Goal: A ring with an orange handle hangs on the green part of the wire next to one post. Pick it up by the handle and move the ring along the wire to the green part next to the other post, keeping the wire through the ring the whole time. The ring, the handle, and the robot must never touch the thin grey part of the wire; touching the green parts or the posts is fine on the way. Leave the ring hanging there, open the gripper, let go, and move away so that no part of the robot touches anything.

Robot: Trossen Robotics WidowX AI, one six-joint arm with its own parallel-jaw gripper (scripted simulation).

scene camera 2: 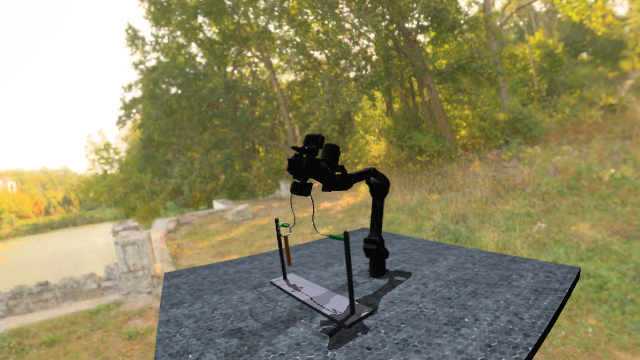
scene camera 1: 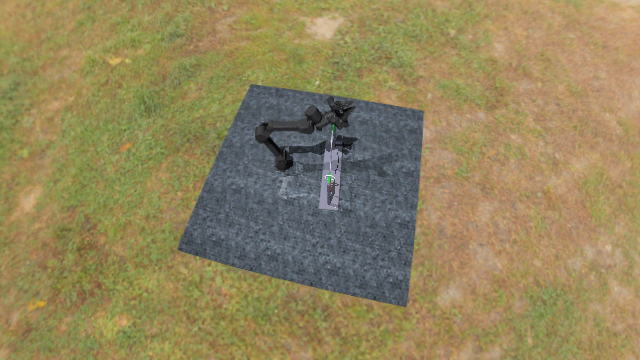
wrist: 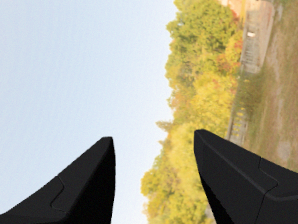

Labels:
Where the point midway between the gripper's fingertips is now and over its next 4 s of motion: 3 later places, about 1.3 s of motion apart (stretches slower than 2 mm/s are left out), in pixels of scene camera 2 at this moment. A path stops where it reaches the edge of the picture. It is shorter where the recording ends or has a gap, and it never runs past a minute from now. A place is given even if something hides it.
My gripper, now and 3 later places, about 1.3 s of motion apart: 290,152; 256,205; 306,264; 289,260

